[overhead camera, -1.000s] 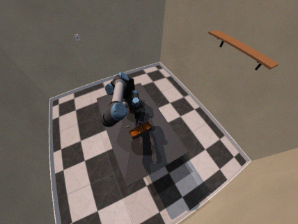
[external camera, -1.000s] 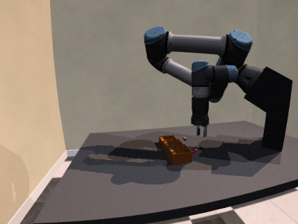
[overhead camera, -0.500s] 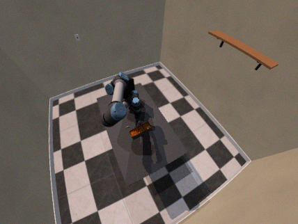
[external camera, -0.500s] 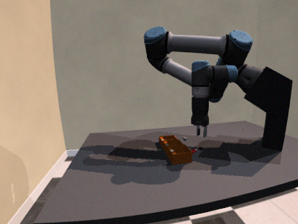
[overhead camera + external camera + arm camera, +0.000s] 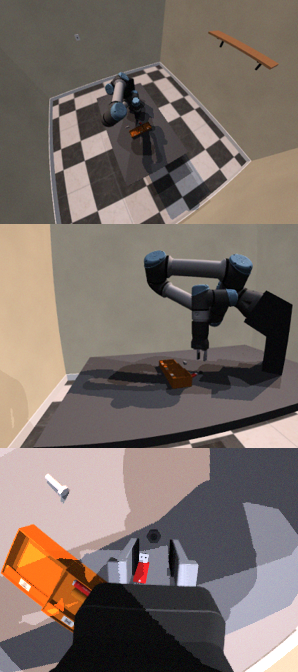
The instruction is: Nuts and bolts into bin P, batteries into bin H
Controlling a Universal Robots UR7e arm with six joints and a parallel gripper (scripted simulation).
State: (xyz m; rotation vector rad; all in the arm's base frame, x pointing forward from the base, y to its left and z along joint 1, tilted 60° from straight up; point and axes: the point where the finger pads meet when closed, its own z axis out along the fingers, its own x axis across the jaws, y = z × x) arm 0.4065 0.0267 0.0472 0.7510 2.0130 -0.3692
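Right now my hand is 8 cm above the dark nut. The rest, counted from my hand: red battery: 12 cm ahead, 4 cm to the right, 8 cm below; then orange battery: 13 cm ahead, 4 cm to the right, 7 cm below; then orange three-compartment bin: 13 cm ahead, 4 cm to the right, 6 cm below.
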